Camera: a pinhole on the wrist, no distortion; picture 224 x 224 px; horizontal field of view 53.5 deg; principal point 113.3 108.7 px. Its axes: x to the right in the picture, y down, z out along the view. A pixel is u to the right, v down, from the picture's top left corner.
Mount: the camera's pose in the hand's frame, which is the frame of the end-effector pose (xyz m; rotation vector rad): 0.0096 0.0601 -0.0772 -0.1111 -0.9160 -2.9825
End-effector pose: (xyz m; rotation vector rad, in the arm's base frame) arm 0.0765 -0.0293 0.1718 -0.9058 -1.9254 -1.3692
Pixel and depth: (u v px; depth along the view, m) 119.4 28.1 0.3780
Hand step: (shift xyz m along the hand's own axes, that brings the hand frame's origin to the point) 0.0173 0.3858 0.1588
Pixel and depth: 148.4 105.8 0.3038
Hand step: -0.0195 0.2340 0.1748
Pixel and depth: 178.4 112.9 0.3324
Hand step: -0.0666 0.2417 0.2078
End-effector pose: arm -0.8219 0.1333 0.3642 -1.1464 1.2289 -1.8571
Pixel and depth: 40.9 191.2 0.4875
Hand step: 0.2055 0.1836 0.4148
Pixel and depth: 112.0 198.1 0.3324
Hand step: 0.0375 0.1360 0.2719
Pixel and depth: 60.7 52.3 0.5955
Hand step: 0.1813 0.5191 0.3193
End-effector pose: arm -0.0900 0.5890 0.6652 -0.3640 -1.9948 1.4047
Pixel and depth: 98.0 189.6 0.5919
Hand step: 0.0956 0.2139 0.5289
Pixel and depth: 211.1 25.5 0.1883
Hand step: -0.0641 0.2243 0.0448
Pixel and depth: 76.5 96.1 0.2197
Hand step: 0.0591 0.1936 0.0945
